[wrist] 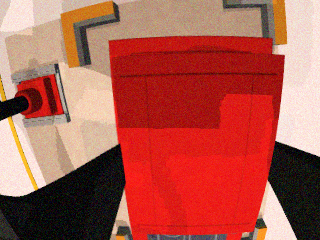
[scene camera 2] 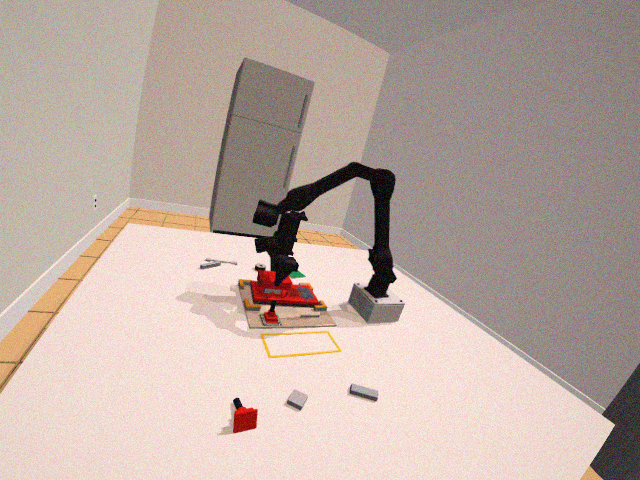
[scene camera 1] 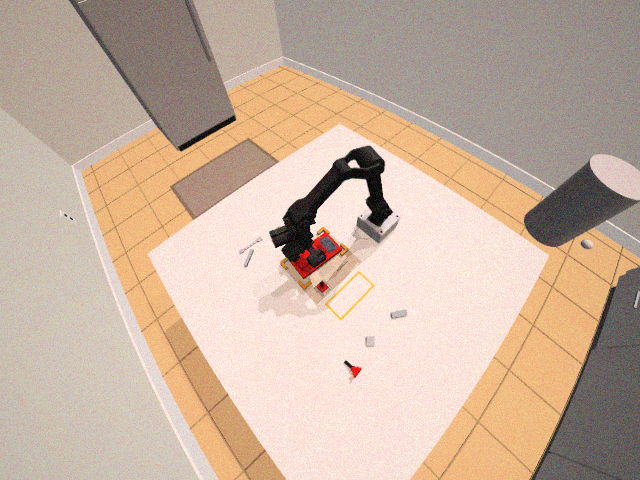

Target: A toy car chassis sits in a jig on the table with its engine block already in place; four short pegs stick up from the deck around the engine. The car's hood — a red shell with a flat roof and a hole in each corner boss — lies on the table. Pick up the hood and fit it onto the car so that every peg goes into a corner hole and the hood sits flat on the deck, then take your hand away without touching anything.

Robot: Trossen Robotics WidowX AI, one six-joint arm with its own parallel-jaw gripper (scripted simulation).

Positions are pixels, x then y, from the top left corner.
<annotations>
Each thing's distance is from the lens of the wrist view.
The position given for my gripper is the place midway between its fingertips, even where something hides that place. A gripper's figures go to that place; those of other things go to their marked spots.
my gripper (wrist: 195,149): 0.10 m
red hood (wrist: 197,131): 0.08 m
</annotations>
